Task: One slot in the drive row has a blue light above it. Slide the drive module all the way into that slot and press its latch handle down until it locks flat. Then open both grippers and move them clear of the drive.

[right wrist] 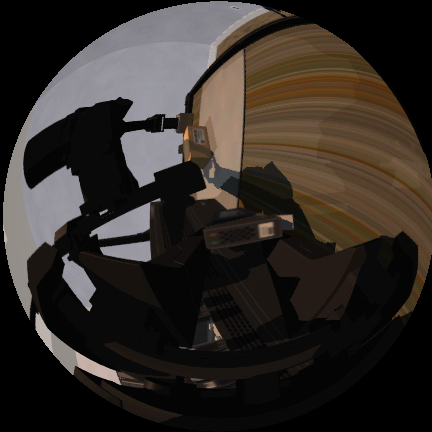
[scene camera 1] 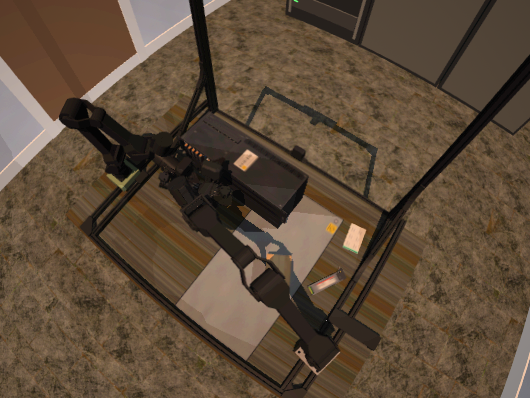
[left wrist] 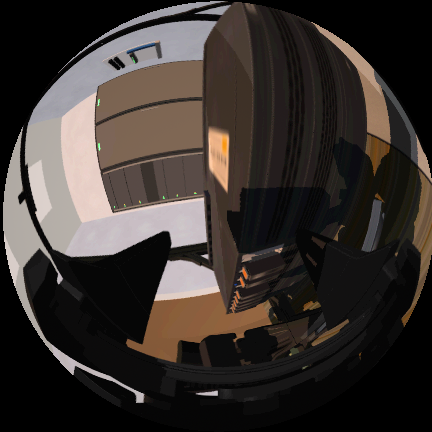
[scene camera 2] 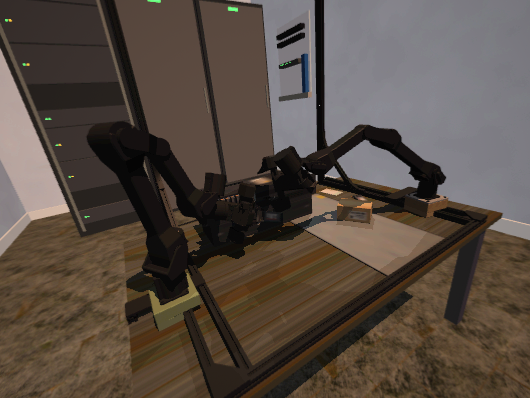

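Pixels of known places: left gripper, fingertip midpoint: (scene camera 1: 222,168) (left wrist: 235,236) (scene camera 2: 261,185); right gripper, fingertip midpoint: (right wrist: 235,232) (left wrist: 331,308) (scene camera 2: 262,215); left arm's base at its link origin: (right wrist: 176,122) (scene camera 1: 317,352) (scene camera 2: 426,196); right arm's base at its link origin: (scene camera 1: 122,172) (scene camera 2: 172,291).
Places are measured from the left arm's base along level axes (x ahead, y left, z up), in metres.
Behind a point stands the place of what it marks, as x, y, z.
The dark drive chassis (scene camera 1: 270,182) {0.480, -0.237, 0.114} (left wrist: 270,100) {0.536, -0.173, 0.104} stands at the back of the table. Its drive row (scene camera 1: 194,151) {0.746, -0.130, 0.102} (left wrist: 242,280) {0.675, -0.141, 0.108} has orange-marked handles; a tiny blue spot shows beside them in the left wrist view. The drive module (right wrist: 242,233) {0.671, -0.047, 0.057}, with a perforated face and a pale label, is between the fingers of my right gripper (right wrist: 235,232) {0.650, -0.069, 0.044}, which is shut on it, outside the slots near the chassis front. Its latch handle cannot be made out. My left gripper (left wrist: 235,236) {0.618, -0.156, 0.119} is open and empty, with the chassis's front corner showing between its fingers. Dark arm parts overlap in both scene views.
A cardboard box (scene camera 2: 355,213) {0.291, -0.047, -0.024} (right wrist: 197,142) {0.304, -0.061, -0.025} stands by a pale mat (scene camera 1: 215,300) {0.341, 0.127, -0.060} (scene camera 2: 395,245) {0.291, 0.142, -0.059}. A loose drive-like unit (scene camera 1: 326,282) {0.138, -0.188, -0.051} and a pale card (scene camera 1: 354,237) {0.179, -0.383, -0.060} lie right of the mat. Black frame posts (scene camera 1: 202,55) {0.964, -0.347, 0.267} rise at the table's back. Both arms are close together.
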